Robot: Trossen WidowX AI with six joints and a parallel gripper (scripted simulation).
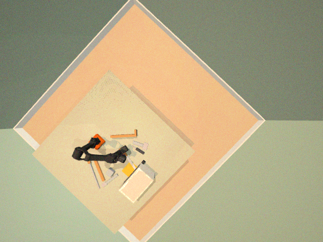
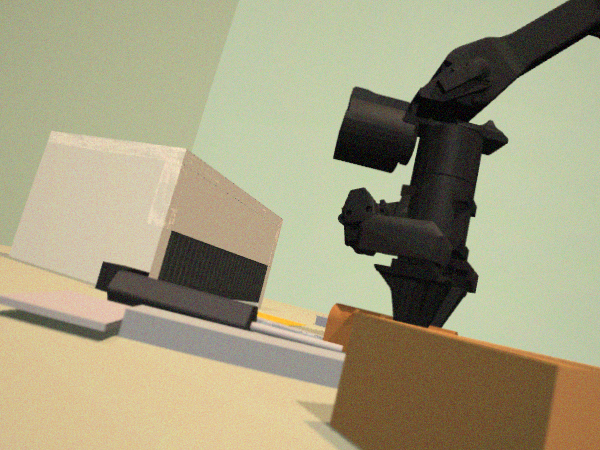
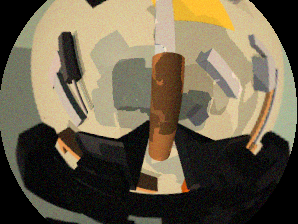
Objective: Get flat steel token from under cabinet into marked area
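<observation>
Now: gripper tip 8 cm short of the dark screwdriver and 14 cm to the right of it. Round my gripper tip: token: 38 cm ahead, 6 cm to the right; orange stick: 1 cm behind, 33 cm to the right.
</observation>
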